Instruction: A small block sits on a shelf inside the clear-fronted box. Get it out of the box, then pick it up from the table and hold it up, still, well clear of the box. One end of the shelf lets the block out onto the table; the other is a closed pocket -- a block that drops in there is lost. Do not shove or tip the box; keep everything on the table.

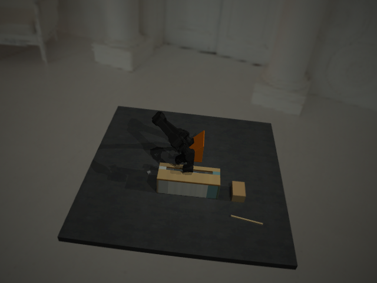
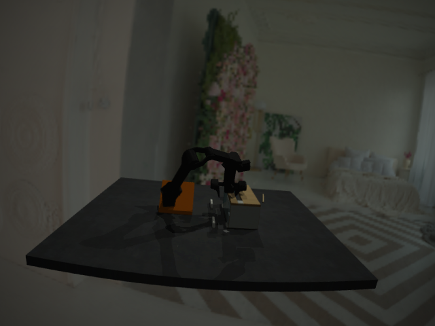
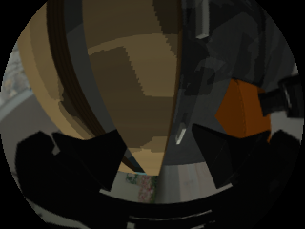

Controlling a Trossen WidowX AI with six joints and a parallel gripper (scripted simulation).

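The small bluish block is 50 mm ahead of my gripper tip, 20 mm to the left of it and 10 mm below it. Round my gripper tip: thin stick (320 mm ahead, 310 mm to the left, 90 mm below); small grey block (280 mm to the right, 90 mm below, 50 mm behind); small tan box (290 mm to the left, 130 mm ahead, 60 mm below).
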